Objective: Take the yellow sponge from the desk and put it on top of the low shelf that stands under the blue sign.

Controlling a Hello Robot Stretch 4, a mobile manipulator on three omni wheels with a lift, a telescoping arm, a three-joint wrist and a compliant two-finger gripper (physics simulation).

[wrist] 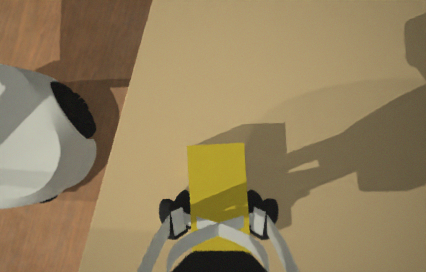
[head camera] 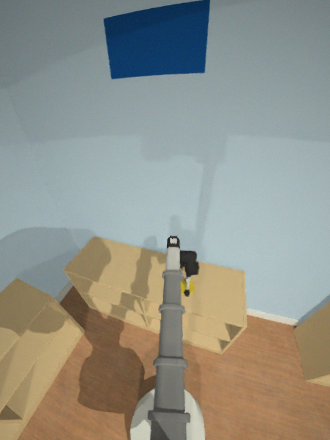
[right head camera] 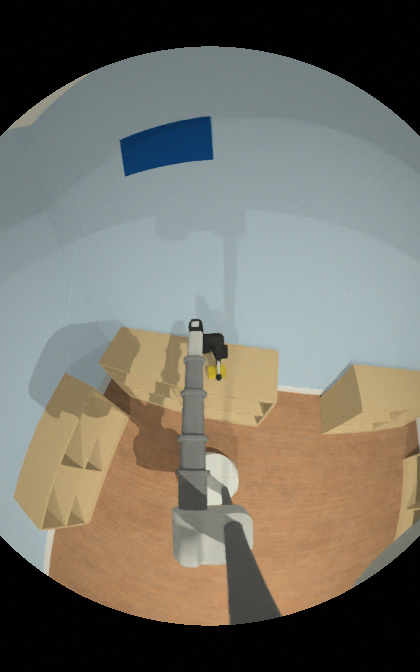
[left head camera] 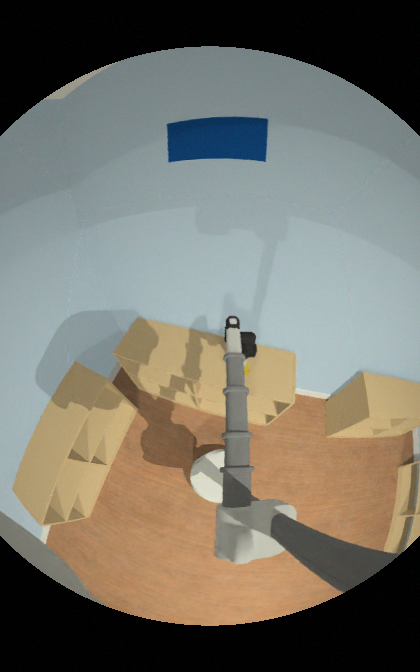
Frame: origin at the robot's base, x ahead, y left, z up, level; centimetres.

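Seen in the pictures: gripper, between the fingertips: [wrist: 218,205] [head camera: 186,289].
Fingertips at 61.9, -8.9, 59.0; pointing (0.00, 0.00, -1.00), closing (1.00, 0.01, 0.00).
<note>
Pixels of each thing's top centre, then the offset from my fingertips to it, as dx, dy, dz. Level surfaces: height alone.
- yellow sponge, centre of its top: [wrist: 216,209] [head camera: 185,284] -0.2, +1.0, +5.8
- low shelf, height of its surface: dz -0.7
- blue sign, centre of its top: [head camera: 151,8] +32.1, +17.7, +123.4
The yellow sponge [head camera: 191,287] [left head camera: 246,369] [right head camera: 212,372] [wrist: 217,170] is between the two fingers of my gripper [right head camera: 218,373] [wrist: 218,205], which is shut on it. The sponge is over the top board of the low shelf [head camera: 222,297] [left head camera: 277,372] [right head camera: 255,372] [wrist: 225,60], right of its middle in the head view. Its shadow lies close beside it on the board in the wrist view, so it looks low over the top; contact cannot be told. The blue sign [head camera: 157,42] [left head camera: 217,140] [right head camera: 167,146] is on the wall above this shelf. The desk cannot be made out.
Another shelf unit [head camera: 17,302] [left head camera: 47,440] [right head camera: 47,440] stands at the left, and one [left head camera: 347,407] [right head camera: 342,402] at the right. My white base [left head camera: 206,476] [right head camera: 225,475] [wrist: 30,145] is on the floor before the low shelf. The blue wall [head camera: 120,195] rises behind it.
</note>
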